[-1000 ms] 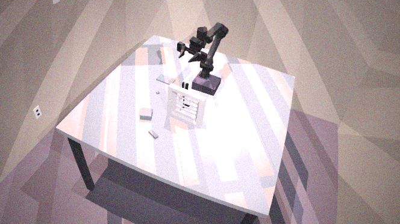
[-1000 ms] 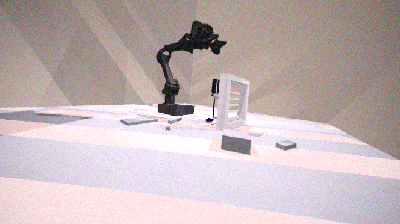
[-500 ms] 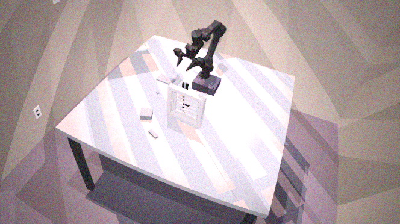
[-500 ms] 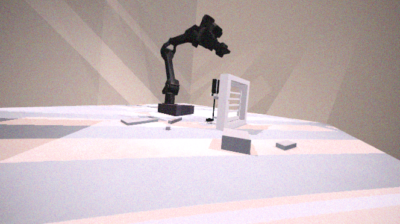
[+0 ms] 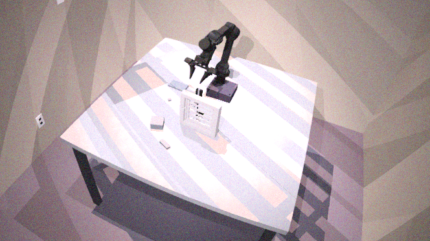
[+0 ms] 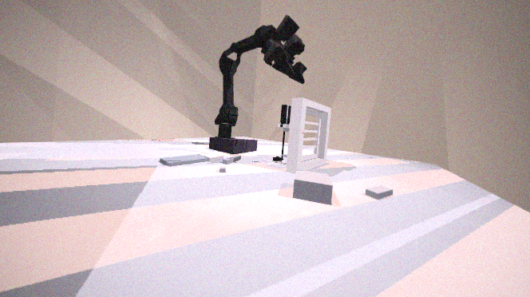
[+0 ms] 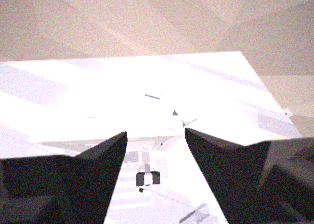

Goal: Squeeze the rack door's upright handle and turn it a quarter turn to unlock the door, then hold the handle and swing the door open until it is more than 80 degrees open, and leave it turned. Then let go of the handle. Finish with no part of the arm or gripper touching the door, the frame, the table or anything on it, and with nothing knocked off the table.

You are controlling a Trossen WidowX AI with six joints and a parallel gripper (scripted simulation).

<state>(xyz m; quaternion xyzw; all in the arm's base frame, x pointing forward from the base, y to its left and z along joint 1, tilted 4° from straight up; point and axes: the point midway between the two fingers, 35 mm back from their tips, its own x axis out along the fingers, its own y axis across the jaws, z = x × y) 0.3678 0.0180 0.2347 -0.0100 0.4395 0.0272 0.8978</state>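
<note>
My gripper tip is 5 cm past the dark upright handle and 15 cm above it. The rest, counted from my gripper tip: flat grey slab 22 cm behind, 25 cm to the right, 28 cm below; tiny piece 7 cm behind, 21 cm to the right, 28 cm below.
</note>
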